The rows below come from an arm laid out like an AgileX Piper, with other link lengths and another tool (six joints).
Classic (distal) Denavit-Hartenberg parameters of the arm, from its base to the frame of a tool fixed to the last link. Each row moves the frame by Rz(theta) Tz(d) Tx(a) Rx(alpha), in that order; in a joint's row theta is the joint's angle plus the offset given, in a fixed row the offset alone. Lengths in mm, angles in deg.
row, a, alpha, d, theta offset
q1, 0, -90, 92.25, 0
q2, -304.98, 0, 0, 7.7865
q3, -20.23, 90, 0, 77.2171
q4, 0, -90, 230.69, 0
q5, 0, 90, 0, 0
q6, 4.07, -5.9, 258, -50.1
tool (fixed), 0, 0, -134.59, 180
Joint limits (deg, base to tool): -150..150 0..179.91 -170..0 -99.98..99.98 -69.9..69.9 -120..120
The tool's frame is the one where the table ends.
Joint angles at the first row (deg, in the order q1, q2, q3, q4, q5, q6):
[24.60 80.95 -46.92 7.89 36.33 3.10]
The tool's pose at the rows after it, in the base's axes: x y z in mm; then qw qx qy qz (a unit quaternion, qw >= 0):
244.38 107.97 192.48 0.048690 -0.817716 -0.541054 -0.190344
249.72 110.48 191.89 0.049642 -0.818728 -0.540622 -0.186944
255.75 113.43 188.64 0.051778 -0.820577 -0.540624 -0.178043
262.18 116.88 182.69 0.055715 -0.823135 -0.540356 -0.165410
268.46 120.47 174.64 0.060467 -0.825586 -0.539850 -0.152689
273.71 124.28 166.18 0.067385 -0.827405 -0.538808 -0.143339
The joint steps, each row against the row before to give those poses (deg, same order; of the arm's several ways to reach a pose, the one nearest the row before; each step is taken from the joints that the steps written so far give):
[0.10 0.84 -0.92 -0.77 0.07 1.03]
[0.00 1.28 -1.23 -0.01 0.37 0.12]
[0.00 1.81 -1.30 0.03 0.55 0.06]
[0.00 2.26 -1.25 0.26 0.52 -0.04]
[0.00 2.44 -0.98 0.47 0.10 -0.22]
[0.00 2.24 -0.64 1.04 -0.34 -0.62]

